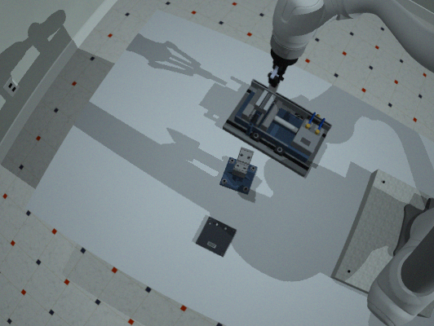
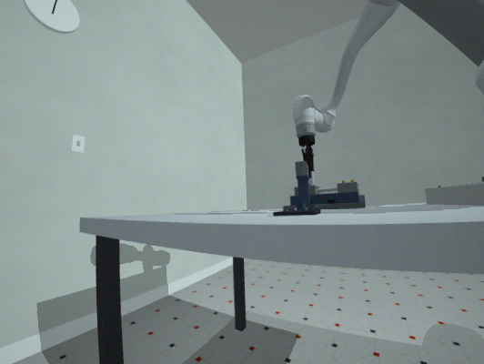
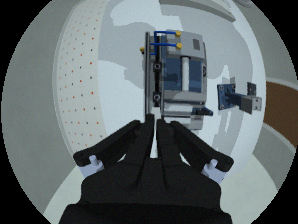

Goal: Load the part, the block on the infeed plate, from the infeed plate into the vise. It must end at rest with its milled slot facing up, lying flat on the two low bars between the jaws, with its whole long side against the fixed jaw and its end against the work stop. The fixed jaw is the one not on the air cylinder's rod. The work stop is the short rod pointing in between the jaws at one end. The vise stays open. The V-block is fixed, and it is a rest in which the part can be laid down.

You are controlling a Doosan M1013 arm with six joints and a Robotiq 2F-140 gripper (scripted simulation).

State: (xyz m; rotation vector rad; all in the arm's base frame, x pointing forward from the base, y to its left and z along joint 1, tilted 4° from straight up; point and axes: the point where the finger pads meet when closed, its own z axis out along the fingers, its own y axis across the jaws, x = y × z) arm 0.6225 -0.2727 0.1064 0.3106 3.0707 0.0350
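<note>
My gripper is now 5 cm to the right of the part, 4 cm above it and 1 cm short of it. From my hand the other things lie so: vise (10 cm below, 8 cm to the left, 6 cm behind); air cylinder (15 cm behind, 10 cm to the left, 6 cm below).
</note>
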